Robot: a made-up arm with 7 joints. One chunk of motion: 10 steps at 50 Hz.
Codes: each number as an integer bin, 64 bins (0 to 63) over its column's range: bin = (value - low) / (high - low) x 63, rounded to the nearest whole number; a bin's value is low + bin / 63 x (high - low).
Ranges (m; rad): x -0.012..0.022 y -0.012..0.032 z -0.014..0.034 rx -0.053..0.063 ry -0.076..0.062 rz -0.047..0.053
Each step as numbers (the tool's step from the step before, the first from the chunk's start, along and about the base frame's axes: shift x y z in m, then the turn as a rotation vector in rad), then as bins.
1 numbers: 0.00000 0.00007 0.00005 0.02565 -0.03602 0.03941
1 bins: 22 17 18 43 18 54
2 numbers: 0.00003 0.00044 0.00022 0.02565 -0.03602 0.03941
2 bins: 22 18 19 43 18 54
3 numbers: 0.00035 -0.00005 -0.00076 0.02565 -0.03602 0.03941
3 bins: 23 17 17 43 18 54
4 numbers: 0.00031 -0.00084 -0.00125 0.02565 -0.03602 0.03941
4 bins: 23 16 17 43 18 54
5 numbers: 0.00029 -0.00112 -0.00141 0.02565 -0.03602 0.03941
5 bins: 23 16 17 43 18 54
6 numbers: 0.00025 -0.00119 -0.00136 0.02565 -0.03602 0.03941
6 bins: 23 15 17 43 18 54
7 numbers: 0.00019 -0.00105 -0.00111 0.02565 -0.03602 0.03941
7 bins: 23 16 17 43 18 54
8 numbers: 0.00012 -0.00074 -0.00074 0.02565 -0.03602 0.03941
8 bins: 22 16 17 43 18 54
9 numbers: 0.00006 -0.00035 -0.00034 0.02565 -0.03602 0.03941
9 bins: 22 17 18 43 18 54
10 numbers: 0.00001 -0.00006 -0.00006 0.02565 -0.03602 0.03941
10 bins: 22 17 18 43 18 54
